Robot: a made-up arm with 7 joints.
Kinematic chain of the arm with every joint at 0, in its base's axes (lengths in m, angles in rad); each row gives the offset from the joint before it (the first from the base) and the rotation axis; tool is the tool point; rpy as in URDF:
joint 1: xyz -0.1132 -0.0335 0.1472 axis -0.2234 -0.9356 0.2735
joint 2: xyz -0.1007 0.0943 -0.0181 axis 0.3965 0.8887 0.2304
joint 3: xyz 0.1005 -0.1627 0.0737 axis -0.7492 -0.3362 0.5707
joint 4: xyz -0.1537 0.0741 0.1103 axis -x
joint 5: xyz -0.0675 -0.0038 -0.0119 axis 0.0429 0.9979 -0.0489
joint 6: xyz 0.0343 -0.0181 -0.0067 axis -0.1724 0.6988 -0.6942
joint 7: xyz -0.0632 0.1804 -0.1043 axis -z
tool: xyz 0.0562 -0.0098 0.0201 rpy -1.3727 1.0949 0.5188
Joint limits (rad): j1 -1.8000..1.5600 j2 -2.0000..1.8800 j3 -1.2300..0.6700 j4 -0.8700..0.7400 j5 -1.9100..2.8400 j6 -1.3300..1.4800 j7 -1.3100..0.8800
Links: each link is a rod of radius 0.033 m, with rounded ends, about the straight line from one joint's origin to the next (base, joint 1, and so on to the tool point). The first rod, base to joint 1, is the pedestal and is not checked.
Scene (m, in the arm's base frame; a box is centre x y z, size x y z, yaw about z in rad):
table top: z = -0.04
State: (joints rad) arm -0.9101 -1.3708 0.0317 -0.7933 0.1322 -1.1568 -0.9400
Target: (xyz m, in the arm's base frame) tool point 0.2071 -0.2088 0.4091
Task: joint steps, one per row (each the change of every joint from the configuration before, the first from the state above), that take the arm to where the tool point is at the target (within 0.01 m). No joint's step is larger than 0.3 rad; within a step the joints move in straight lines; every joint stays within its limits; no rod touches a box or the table.
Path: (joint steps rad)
1: -0.0205 0.2798 -0.1547 -0.0128 0.1465 -0.0019 0.0400
2: -0.0204 0.2798 -0.1546 -0.0128 0.1465 -0.0019 0.0400
3: -0.0205 0.2799 -0.1547 -0.0127 0.1464 -0.0019 0.0399
4: -0.0205 0.2798 -0.1547 -0.0128 0.1465 -0.0019 0.0400
5: -0.0204 0.2798 -0.1546 -0.0128 0.1465 -0.0019 0.0400
6: -0.0205 0.2798 -0.1547 -0.0128 0.1465 -0.0019 0.0400

